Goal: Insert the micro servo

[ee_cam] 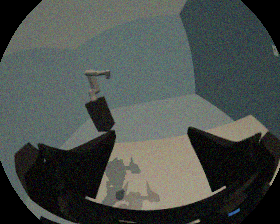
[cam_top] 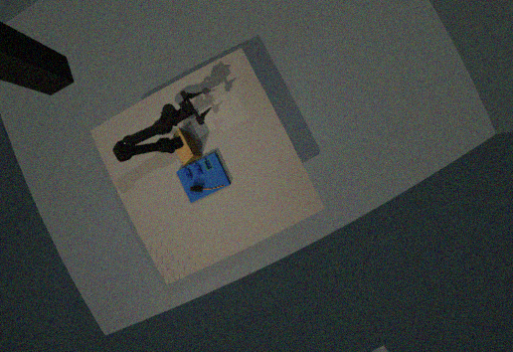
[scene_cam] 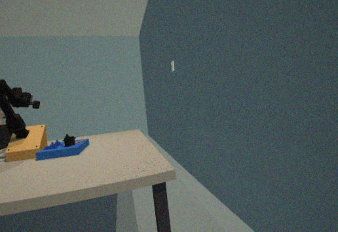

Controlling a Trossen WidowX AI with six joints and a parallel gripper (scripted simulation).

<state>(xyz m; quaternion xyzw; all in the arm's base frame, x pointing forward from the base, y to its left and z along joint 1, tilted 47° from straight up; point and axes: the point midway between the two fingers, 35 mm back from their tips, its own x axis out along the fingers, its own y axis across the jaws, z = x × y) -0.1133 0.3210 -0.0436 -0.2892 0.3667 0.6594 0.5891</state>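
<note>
Right now the blue robot deck is 400 mm ahead of my gripper tip, 340 mm below it and 270 mm to the right of it.
</note>
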